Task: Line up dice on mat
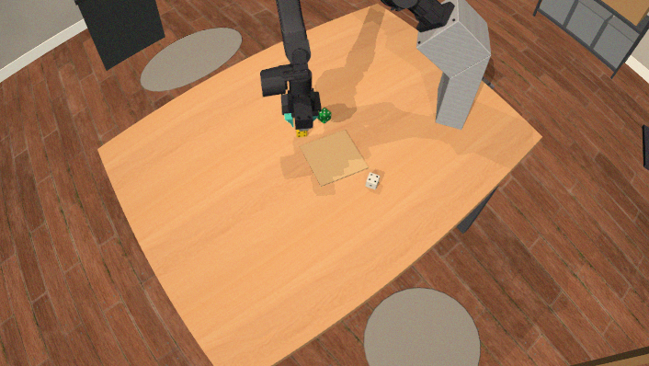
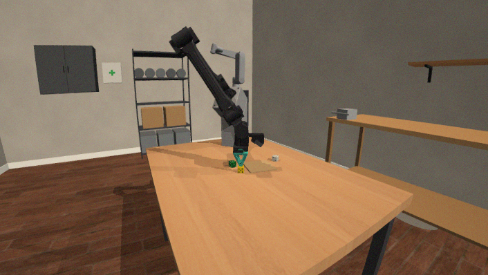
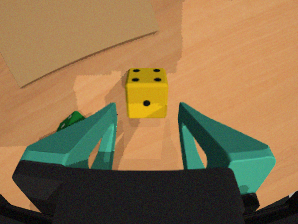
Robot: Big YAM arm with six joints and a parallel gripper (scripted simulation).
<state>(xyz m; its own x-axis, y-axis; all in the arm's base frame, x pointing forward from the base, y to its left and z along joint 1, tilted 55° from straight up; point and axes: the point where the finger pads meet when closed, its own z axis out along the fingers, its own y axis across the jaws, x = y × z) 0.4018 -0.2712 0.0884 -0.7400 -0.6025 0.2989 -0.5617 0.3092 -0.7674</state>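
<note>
My hand is 30 mm above the yellow die. The rest, counted from my hand: green die: 80 mm behind, 30 mm to the left, 30 mm below; tan mat: 120 mm to the left, 40 mm below, 20 mm ahead; white die: 250 mm to the left, 50 mm ahead, 30 mm below.
</note>
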